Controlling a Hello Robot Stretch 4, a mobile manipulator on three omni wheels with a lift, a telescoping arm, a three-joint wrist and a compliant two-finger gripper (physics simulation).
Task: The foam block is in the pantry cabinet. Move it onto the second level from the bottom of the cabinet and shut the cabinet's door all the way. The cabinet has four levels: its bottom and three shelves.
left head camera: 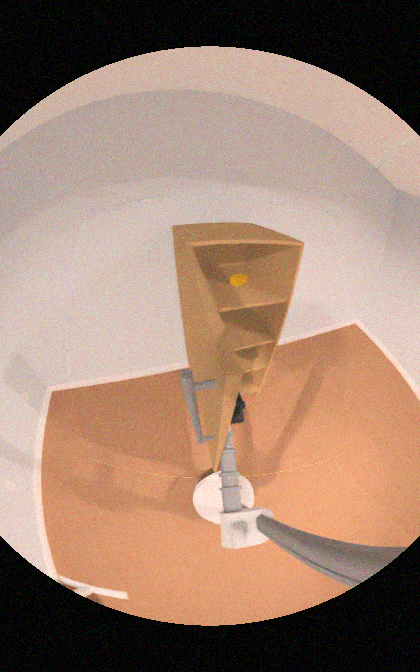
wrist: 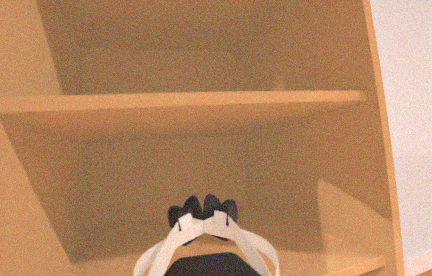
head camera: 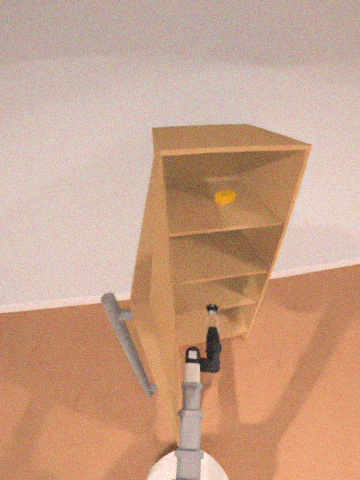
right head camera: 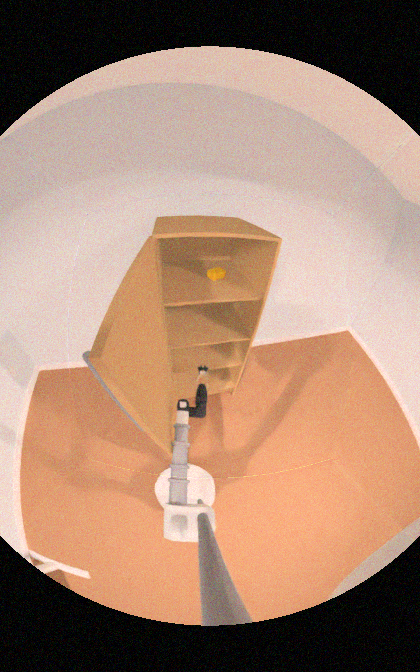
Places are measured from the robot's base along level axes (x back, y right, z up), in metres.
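Where they show: gripper, fingertip midpoint: (wrist: 202,209) (head camera: 212,304).
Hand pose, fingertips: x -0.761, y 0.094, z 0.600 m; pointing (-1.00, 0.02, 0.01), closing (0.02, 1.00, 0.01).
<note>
Things, the pixels of their top centre, and the offset from my fingertips. "spot": a spot on its surface instead.
- yellow foam block, middle of its top: (head camera: 225,192) dx -0.328, dy +0.052, dz +0.485 m
- cabinet's door, surface spot: (head camera: 167,320) spot: dx +0.419, dy -0.151, dz +0.515 m
- grey bar handle, surface spot: (head camera: 127,345) spot: dx +0.527, dy -0.192, dz +0.618 m
The yellow foam block (head camera: 225,197) (left head camera: 238,279) (right head camera: 216,273) sits on the top shelf of the wooden cabinet (head camera: 232,136) (left head camera: 220,233) (right head camera: 200,226) (wrist: 391,165); it does not show in the wrist view. The cabinet's door (head camera: 167,320) (left head camera: 205,350) (right head camera: 132,345) stands open at the left, with a grey bar handle (head camera: 127,345) (left head camera: 193,407) (right head camera: 120,405) on its outer face. My gripper (head camera: 212,306) (right head camera: 202,369) (wrist: 202,209) is shut and empty, low in front of the cabinet's lower levels. In the left head view the door hides its fingertips.
The telescoping arm (head camera: 190,425) (left head camera: 230,470) (right head camera: 180,460) reaches forward close to the right of the door's free edge. The white round base (left head camera: 202,495) (right head camera: 165,487) is below the arm. A wall stands behind the cabinet. A white frame-like thing (left head camera: 107,592) (right head camera: 75,571) lies at the lower left.
</note>
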